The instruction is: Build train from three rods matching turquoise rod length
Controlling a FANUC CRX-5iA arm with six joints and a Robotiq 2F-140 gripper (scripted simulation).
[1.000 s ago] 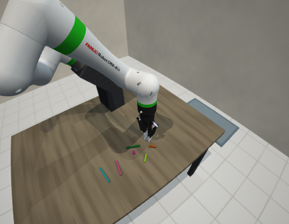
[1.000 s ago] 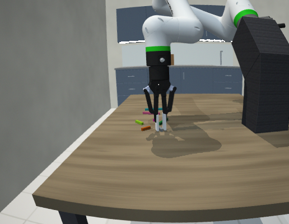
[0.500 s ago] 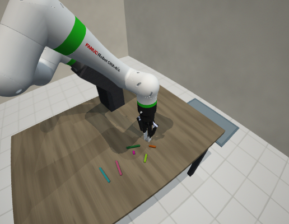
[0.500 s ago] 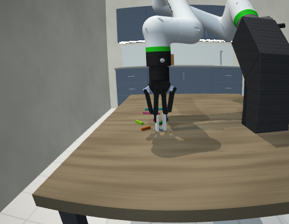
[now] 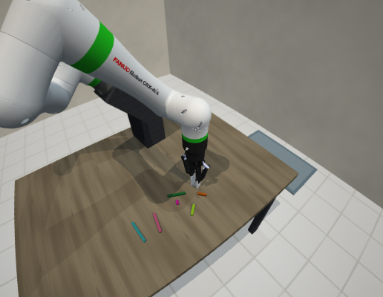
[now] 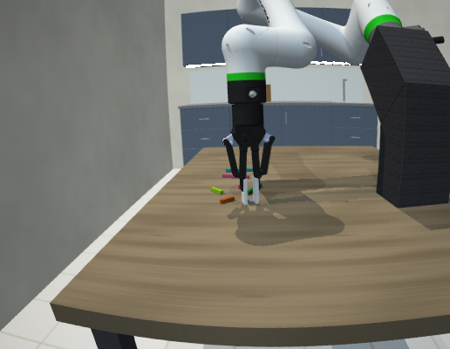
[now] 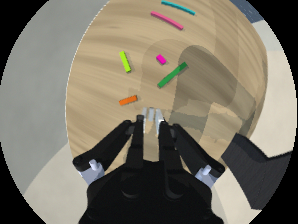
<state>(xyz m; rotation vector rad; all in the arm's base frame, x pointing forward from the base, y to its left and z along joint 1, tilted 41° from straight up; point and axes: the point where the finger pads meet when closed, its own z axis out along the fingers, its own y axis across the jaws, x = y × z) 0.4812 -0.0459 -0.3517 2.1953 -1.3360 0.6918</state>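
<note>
Now: hand 3 cm above the grey rod. The rest, counted from my hand: magenta rod: 12 cm to the right, 4 cm ahead, 3 cm below; then green rod: 10 cm to the right, 3 cm below; then orange rod: 6 cm ahead, 3 cm below.
</note>
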